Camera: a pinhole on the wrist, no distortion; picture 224 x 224 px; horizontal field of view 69.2 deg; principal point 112.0 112.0 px. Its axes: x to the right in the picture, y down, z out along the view. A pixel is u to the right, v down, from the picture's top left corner.
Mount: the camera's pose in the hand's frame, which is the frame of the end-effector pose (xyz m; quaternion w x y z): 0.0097 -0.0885 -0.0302 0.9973 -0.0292 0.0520 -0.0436
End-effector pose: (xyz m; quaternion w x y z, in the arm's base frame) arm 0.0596 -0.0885 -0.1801 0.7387 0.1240 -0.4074 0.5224
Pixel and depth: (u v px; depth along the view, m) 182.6 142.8 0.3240
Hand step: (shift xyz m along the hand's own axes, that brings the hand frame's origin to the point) 0.1889 -0.0227 0.2734
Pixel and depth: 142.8 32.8 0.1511
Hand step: 0.0480 -0.1563 0.1216
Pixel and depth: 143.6 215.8 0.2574
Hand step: 0.1005 0.0845 0.2100
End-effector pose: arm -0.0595 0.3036 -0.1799 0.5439 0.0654 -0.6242 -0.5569
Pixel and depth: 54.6 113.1 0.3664
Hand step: -0.0795 -0.0547 0.3465
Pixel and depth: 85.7 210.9 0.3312
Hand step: 0.0087 0.1348 0.2914
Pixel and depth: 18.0 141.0 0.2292
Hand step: -0.0940 -0.0235 0.2082
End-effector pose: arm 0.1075 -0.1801 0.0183 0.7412 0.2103 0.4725 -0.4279
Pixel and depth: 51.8 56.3 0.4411
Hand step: -0.1182 -0.2006 0.4338
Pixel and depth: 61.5 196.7 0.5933
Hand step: -0.0841 0.2678 0.5581
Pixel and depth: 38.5 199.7 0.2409
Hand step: -0.0618 0.0637 0.2119
